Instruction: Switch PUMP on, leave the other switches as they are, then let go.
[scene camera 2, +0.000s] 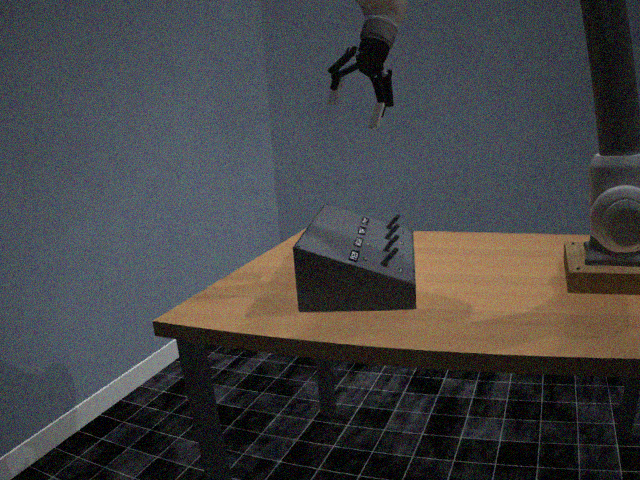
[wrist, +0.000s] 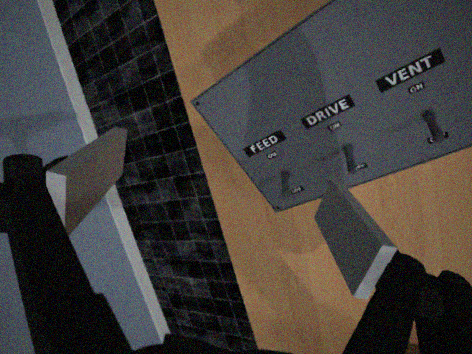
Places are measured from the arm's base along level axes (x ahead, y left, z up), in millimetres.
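Where they show: gripper, between the fingertips: (scene camera 2: 353, 116) (wrist: 227, 176); arm's base, origin of its link: (scene camera 2: 616, 256).
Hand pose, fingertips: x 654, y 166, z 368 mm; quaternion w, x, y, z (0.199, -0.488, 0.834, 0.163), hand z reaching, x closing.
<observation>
Each offset is from my fingertips to the top centre of the thing. Level surfaces: height alone.
A dark sloped switch box (scene camera 2: 356, 284) (wrist: 285, 85) stands on the table. In the scene view its four levers lean alike, including the nearest lever {dz -296, dx -109, dy +96 mm} (scene camera 2: 389, 256); its labels are too small to read there. The wrist view shows the FEED lever (wrist: 285, 183), the DRIVE lever {dz -296, dx -74, dy -19 mm} (wrist: 349, 158) and the VENT lever {dz -296, dx -39, dy -134 mm} (wrist: 433, 125); the PUMP label does not show there. My gripper (scene camera 2: 354, 112) (wrist: 227, 176) is open and empty, tilted, well above the box. In the wrist view its right fingertip overlaps the box's lower edge below DRIVE.
The wooden table {dz -422 mm} (scene camera 2: 491, 320) (wrist: 230, 235) carries the box and the robot's base plate (scene camera 2: 602, 279) at the right. A blue-grey wall (scene camera 2: 129, 155) rises at the left. Dark floor tiles (scene camera 2: 392, 423) (wrist: 165, 200) lie beyond the table edge.
</observation>
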